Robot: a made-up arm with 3 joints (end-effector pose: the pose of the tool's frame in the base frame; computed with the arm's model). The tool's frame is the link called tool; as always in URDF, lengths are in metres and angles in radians.
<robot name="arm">
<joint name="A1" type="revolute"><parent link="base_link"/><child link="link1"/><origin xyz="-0.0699 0.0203 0.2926" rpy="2.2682 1.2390 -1.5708"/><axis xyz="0 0 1"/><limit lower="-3.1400" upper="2.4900"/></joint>
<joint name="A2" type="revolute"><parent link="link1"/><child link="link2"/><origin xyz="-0.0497 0.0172 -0.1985" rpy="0.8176 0.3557 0.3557"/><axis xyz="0 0 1"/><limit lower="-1.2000" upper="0.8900"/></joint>
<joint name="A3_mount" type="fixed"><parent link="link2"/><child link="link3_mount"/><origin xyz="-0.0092 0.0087 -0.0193" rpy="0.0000 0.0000 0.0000"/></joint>
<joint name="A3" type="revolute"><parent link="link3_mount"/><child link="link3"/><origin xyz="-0.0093 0.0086 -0.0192" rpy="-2.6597 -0.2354 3.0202"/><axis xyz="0 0 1"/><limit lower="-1.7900" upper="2.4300"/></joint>
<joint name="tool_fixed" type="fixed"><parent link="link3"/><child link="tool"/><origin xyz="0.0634 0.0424 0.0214" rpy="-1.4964 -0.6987 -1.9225"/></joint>
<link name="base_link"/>
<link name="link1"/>
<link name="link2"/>
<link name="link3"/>
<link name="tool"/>
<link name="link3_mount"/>
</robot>
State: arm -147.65 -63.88 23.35
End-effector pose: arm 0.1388 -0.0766 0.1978 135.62 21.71 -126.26
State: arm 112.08 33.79 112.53
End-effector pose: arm 0.1796 -0.0043 0.3784 -78.78 44.95 -9.05
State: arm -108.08 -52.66 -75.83
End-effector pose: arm -0.0175 -0.1753 0.2814 32.94 -8.71 -54.25
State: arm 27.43 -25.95 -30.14
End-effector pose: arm 0.0551 -0.0182 0.4658 -99.76 -6.30 -14.38
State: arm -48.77 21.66 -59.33
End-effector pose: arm 0.0454 -0.1371 0.4596 -70.62 17.97 -50.71
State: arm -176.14 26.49 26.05
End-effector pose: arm 0.1111 -0.1141 0.1626 132.89 -24.96 -69.00
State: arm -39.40 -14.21 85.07
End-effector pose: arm 0.0138 -0.2304 0.3532 -135.64 -78.16 161.69
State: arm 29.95 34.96 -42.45
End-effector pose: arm 0.1622 -0.0151 0.4185 -137.14 -8.23 -74.09
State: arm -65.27 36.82 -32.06
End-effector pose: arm 0.0199 -0.1803 0.4458 -40.04 19.17 -27.36
